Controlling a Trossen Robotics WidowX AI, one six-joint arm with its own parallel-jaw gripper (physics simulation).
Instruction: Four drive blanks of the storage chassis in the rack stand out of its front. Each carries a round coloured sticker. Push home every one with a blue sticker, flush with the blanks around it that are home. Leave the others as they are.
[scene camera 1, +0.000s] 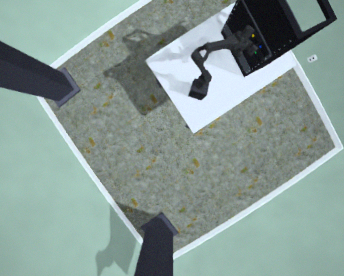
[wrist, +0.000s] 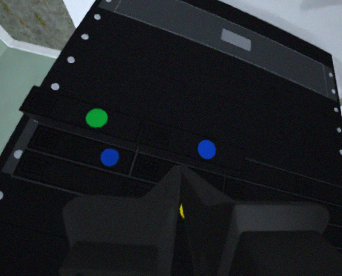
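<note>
My gripper (scene camera 1: 250, 44) (wrist: 179, 171) is shut and empty, its tips before the drive rows, below and left of the right blue sticker in the wrist view. The blank with the green sticker (wrist: 96, 118) stands out at the upper left. Beside it, the blank with a blue sticker (wrist: 206, 149) also stands out. Below the green one, the blank with another blue sticker (wrist: 109, 157) looks about level with its neighbours. A yellow sticker (wrist: 182, 211) is mostly hidden behind the fingers. In the scene view, yellow (scene camera 1: 253, 35), blue (scene camera 1: 260, 46) and green (scene camera 1: 255, 52) stickers show by the gripper.
The black rack (scene camera 1: 245, 66) stands on a white surface (scene camera 1: 195, 117) at the upper right of the scene view. A grey panel with a light label (wrist: 236, 39) lies above the drives in the wrist view. Dark posts (scene camera 1: 35, 75) (scene camera 1: 157, 250) stand at the left and bottom.
</note>
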